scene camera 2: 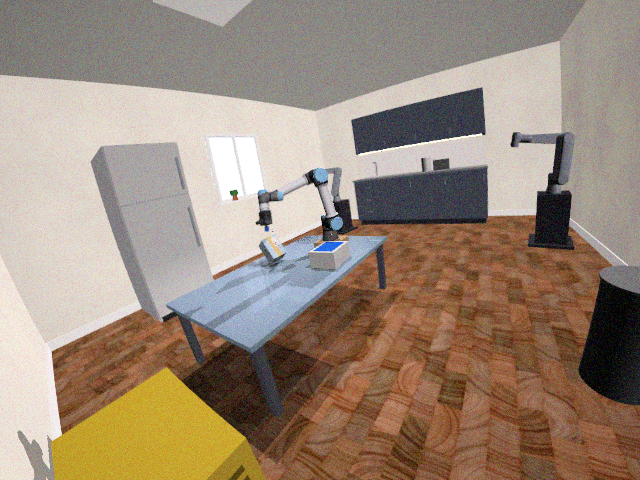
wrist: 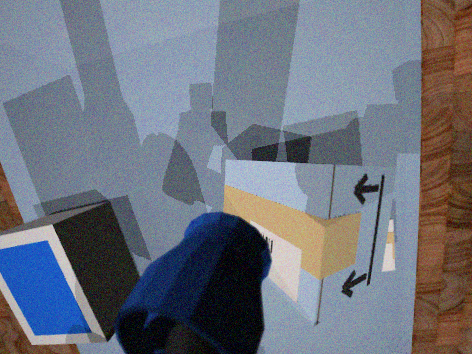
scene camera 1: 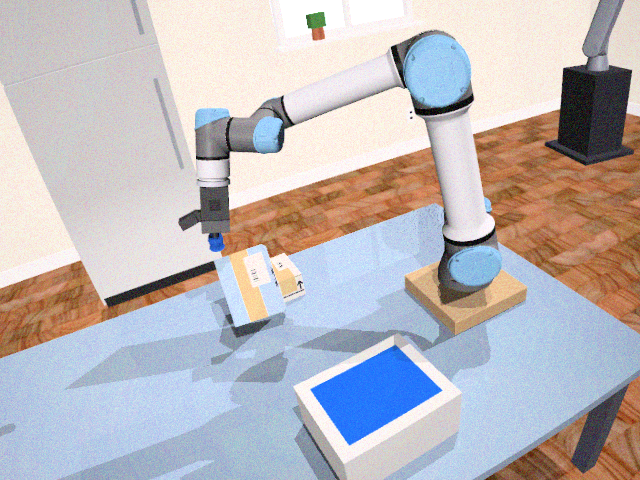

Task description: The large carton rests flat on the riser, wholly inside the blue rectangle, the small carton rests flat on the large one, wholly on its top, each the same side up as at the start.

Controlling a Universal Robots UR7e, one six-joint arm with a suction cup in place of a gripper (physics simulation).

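Note:
The large carton (scene camera 1: 251, 286) (scene camera 2: 271, 250) (wrist: 284, 211), pale blue with a tan tape band and a barcode label, is tipped steeply on the far left of the table, its top face leaning toward scene camera 1. My suction cup (scene camera 1: 216, 244) (scene camera 2: 267, 230) (wrist: 199, 281) hangs just above the carton's upper corner, with a small gap and nothing on it. The small carton (scene camera 1: 290, 278) stands flat right behind the large one. The white riser (scene camera 1: 385, 443) (scene camera 2: 328, 261) (wrist: 94, 256) with the blue rectangle (scene camera 1: 375, 392) (scene camera 2: 328, 247) (wrist: 69, 309) stands bare at the front.
The arm's base sits on a wooden block (scene camera 1: 466, 305) at the right of the blue-grey table (scene camera 1: 151, 381). A fridge (scene camera 1: 123, 143) stands behind the table's left end. A yellow box (scene camera 2: 151, 429) is on the floor, far from the table.

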